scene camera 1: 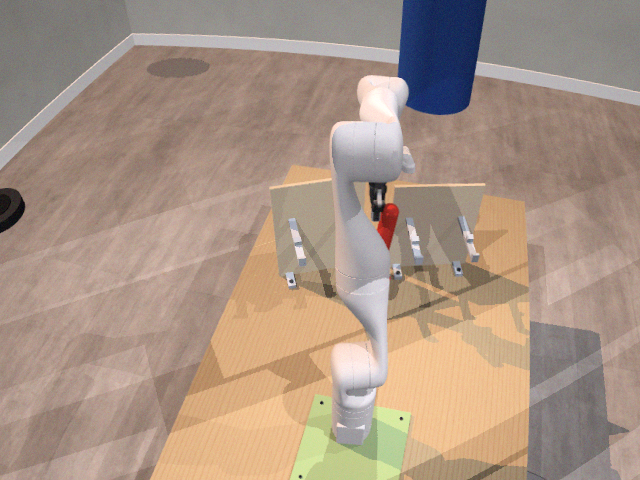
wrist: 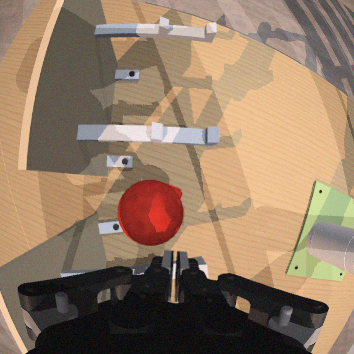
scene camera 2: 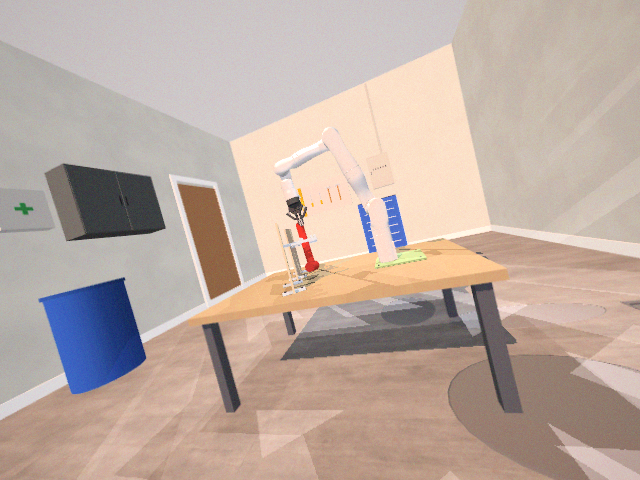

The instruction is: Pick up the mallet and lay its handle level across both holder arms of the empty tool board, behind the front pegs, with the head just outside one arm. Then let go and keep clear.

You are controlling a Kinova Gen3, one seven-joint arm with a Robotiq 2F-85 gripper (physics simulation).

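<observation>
The red mallet (scene camera 1: 388, 223) (scene camera 2: 308, 250) (wrist: 151, 212) stands almost upright on the table, end-on in the wrist view, in the gap between two tool boards. My gripper (scene camera 1: 378, 204) (scene camera 2: 298, 215) (wrist: 173, 262) hangs just above its top end, with its fingers shut together and nothing between them. The right tool board (scene camera 1: 439, 204) (wrist: 63, 105) has two grey holder arms (scene camera 1: 413, 240) (scene camera 1: 468, 237) (wrist: 116, 133) (wrist: 123, 29), both bare. The left board (scene camera 1: 299, 201) also shows one bare arm (scene camera 1: 296, 240); my own arm hides its other one.
Small grey foot brackets (wrist: 109, 227) (scene camera 1: 396, 270) sit on the table at the boards' feet, one right beside the mallet. My green base plate (scene camera 1: 388, 433) (wrist: 326, 225) is at the near end of the table (scene camera 2: 413, 273). A blue barrel (scene camera 2: 92, 335) stands on the floor.
</observation>
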